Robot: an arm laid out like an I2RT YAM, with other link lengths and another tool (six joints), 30 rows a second.
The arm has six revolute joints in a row. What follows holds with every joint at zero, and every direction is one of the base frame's.
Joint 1 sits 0.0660 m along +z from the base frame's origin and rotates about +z.
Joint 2 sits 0.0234 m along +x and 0.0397 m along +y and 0.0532 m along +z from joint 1 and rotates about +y.
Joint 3 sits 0.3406 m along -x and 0.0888 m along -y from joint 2 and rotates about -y.
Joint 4 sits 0.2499 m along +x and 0.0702 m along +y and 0.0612 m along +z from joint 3 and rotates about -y.
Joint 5 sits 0.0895 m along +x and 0.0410 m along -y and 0.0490 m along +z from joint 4 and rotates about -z.
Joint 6 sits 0.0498 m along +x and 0.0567 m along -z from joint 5 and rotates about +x.
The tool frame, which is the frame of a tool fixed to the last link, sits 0.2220 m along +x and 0.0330 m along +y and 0.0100 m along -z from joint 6; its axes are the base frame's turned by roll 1.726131, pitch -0.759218 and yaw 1.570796 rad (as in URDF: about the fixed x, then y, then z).
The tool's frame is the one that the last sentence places.
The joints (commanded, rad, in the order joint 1, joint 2, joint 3, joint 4, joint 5, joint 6), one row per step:
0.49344 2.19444 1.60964 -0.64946 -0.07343 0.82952
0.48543 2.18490 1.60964 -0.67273 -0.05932 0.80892
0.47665 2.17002 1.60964 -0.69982 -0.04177 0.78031
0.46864 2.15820 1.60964 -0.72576 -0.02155 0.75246
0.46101 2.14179 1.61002 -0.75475 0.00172 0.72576
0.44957 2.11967 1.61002 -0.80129 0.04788 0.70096
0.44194 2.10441 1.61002 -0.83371 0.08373 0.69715
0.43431 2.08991 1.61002 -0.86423 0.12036 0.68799
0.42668 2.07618 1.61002 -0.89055 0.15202 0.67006
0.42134 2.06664 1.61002 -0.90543 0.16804 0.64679
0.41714 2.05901 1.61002 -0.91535 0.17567 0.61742
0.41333 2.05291 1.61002 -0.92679 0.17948 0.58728
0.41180 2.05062 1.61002 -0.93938 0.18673 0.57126
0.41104 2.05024 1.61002 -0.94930 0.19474 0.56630
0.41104 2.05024 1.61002 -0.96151 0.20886 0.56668
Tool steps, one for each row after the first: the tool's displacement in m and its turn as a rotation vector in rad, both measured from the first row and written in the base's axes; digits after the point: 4 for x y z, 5 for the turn. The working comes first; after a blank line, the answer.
Tool pose at each row, in the base's axes (x y z in m, rotation vector in rad; the steps are taken from these numbers as rounded here):
0.5075 0.3066 -0.0263 -2.71922 -0.71526 -0.38424
0.5055 0.2963 -0.0246 -2.73798 -0.73303 -0.37447
0.5032 0.2845 -0.0205 -2.75768 -0.76166 -0.36742
0.5008 0.2725 -0.0180 -2.78003 -0.79081 -0.35728
0.4982 0.2597 -0.0132 -2.80418 -0.81964 -0.34947
0.4941 0.2370 -0.0075 -2.85654 -0.84263 -0.33123
0.4915 0.2204 -0.0032 -2.89960 -0.84044 -0.31910
0.4890 0.2037 0.0012 -2.94142 -0.84676 -0.30696
0.4864 0.1889 0.0059 -2.97480 -0.86626 -0.29531
0.4846 0.1805 0.0094 -2.98799 -0.89564 -0.28736
0.4827 0.1754 0.0122 2.98355 0.93318 0.27907
0.4797 0.1711 0.0141 2.96447 0.96879 0.26351
0.4763 0.1668 0.0143 2.94955 0.98606 0.24384
0.4739 0.1630 0.0139 2.94002 0.98845 0.22817
0.4714 0.1577 0.0134 2.92774 0.98177 0.21022

-0.0020 -0.0103 0.0017 -0.02347 0.00151 0.00688
-0.0043 -0.0221 0.0058 -0.05114 -0.00085 0.01973
-0.0067 -0.0341 0.0083 -0.08176 -0.00165 0.03224
-0.0093 -0.0469 0.0131 -0.11390 -0.00435 0.04344
-0.0134 -0.0696 0.0188 -0.17082 -0.00311 0.04362
-0.0160 -0.0862 0.0231 -0.21050 -0.00082 0.03089
-0.0185 -0.1029 0.0275 -0.25188 -0.00007 0.02360
-0.0211 -0.1177 0.0322 -0.28976 -0.00084 0.02628
-0.0229 -0.1261 0.0357 -0.31215 -0.00271 0.03995
-0.0248 -0.1312 0.0385 -0.32735 -0.00473 0.06254
-0.0278 -0.1355 0.0404 -0.34034 -0.00254 0.08781
-0.0312 -0.1398 0.0406 -0.35461 0.00391 0.10162
-0.0336 -0.1436 0.0402 -0.36654 0.01012 0.10523
-0.0361 -0.1489 0.0397 -0.38373 0.01709 0.10343

